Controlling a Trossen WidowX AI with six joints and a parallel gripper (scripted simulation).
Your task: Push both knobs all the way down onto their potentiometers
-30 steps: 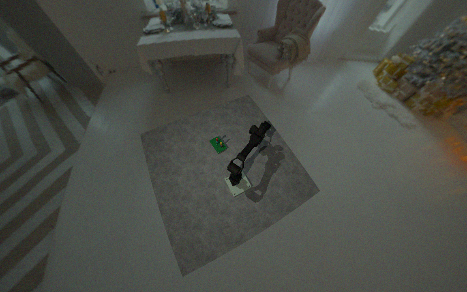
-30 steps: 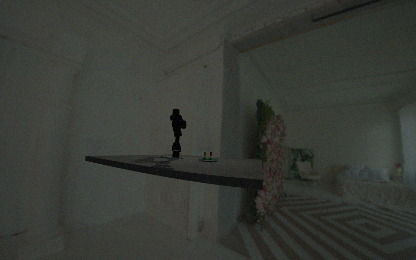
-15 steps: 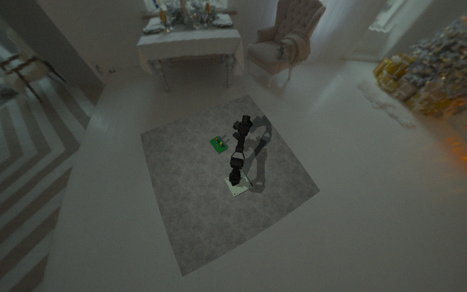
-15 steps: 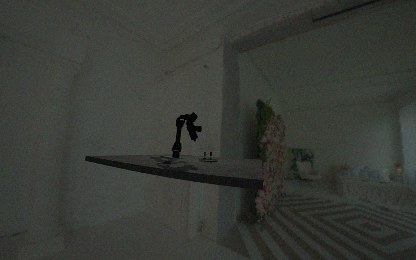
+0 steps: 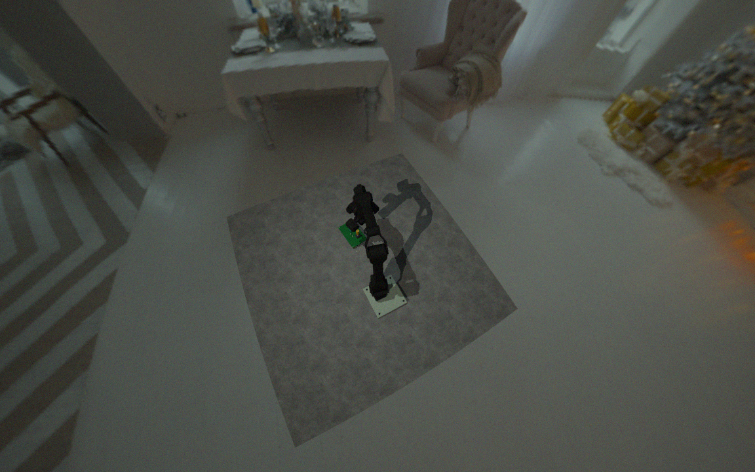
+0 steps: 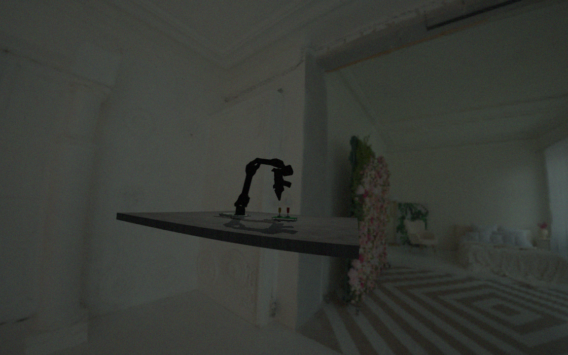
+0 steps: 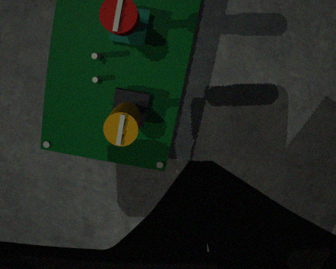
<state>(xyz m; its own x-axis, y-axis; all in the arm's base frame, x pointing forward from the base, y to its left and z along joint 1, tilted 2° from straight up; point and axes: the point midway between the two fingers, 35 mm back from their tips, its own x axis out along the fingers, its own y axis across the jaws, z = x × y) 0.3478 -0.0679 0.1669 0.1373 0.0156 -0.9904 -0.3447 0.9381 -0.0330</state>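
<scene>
The yellow knob lies 60 mm below my gripper tip, 30 mm to the left of it and 10 mm behind it.
</scene>
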